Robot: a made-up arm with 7 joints.
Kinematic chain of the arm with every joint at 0, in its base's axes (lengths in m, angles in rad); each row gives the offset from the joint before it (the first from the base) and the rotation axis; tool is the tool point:
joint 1: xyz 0 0.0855 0 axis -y
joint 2: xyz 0 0.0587 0 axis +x
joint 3: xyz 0 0 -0.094 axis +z
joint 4: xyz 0 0 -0.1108 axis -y
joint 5: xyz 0 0 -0.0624 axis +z
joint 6: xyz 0 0 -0.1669 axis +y
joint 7: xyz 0 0 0 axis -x
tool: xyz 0 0 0
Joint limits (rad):
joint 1: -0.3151..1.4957
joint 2: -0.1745..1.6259
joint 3: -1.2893..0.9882
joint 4: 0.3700..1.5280
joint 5: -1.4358..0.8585
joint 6: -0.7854..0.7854
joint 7: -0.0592..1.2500
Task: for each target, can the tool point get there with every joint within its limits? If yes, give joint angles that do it. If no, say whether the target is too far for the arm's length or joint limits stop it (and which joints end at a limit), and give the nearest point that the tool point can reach.
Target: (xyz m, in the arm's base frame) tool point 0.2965 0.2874 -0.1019
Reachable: yes | joints 0.4675 0.6981 -0.1572 1.3094 0.5631 0.1329 0.7614
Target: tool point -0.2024 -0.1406 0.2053
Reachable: no: joint limits stop it (at a limit: joint 1, joint 2, joint 4) | nearest point 0.1855 -0.0869 0.1036 | short by 0.405 m
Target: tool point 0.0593 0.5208 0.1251
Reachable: yes | joints 1.2702 1.2873 0.5630 0.7848 -1.0088 -0.5230 0.9077
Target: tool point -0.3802 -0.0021 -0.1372
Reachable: no: joint limits stop it (at a limit: joint 1, joint 2, joint 3, joint 4) | nearest point -0.1016 -0.0069 -0.3859 | short by 0.374 m
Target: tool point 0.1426 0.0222 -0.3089
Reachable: yes | joints -0.0980 0.0042 -0.6214 1.1761 -0.8598 0.5640 0.2174
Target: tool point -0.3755 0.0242 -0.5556
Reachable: no: too far | nearest point -0.1079 0.0662 -0.4054 | short by 0.310 m
